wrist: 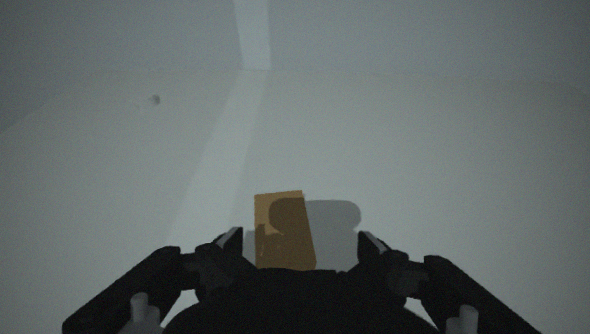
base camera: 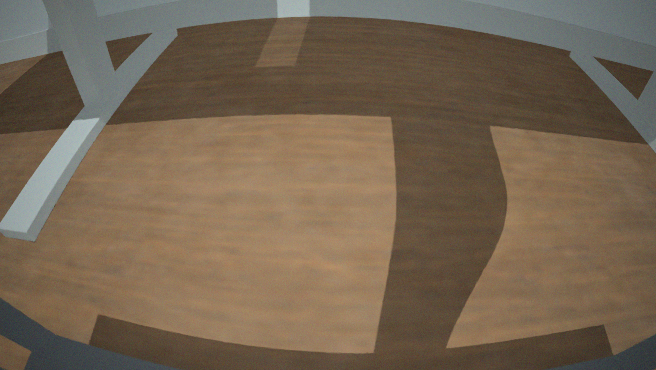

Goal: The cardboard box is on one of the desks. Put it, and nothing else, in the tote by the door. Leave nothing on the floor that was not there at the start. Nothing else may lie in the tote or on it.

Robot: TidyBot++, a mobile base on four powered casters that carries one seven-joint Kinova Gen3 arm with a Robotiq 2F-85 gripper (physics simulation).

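Frame: origin at the arm's base, x ahead, y left, z up, level; centimetres.
Seen in the pictures: gripper, fingertip midpoint: [wrist: 300, 242].
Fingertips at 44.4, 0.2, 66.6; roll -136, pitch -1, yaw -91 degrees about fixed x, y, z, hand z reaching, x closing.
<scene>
Pixels of each thing's top centre, then the offset from my fingertips to it, as dx, dy, dz. Level surfaces: height alone.
- cardboard box, middle of its top: [wrist: 281, 224] +4.7, +1.8, -6.3
- white desk, its level: dz -11.3
- small grey thing, middle of its top: [wrist: 142, 95] +37.5, +36.5, -8.9
- wooden floor, its level: dz -106.3
The cardboard box [wrist: 286, 232], brown and oblong, rests on the white desk [wrist: 425, 165] in the wrist view. My gripper [wrist: 300, 242] is open, one finger on each side of the box in the view. The box lies nearer the left finger. The gripper's dark shadow falls across the box and the desk to its right. The lower end of the box is hidden behind the gripper's body. How high the fingertips are over the desk is hard to tell. The tote does not show in these views.
A small grey thing [wrist: 156, 100] lies on the desk at the back left. A wall [wrist: 400, 35] stands behind the desk. In the base camera view, white desk legs [base camera: 50, 175] [base camera: 612, 95] stand left and right on the wooden floor [base camera: 240, 200], which bears a dark shadow.
</scene>
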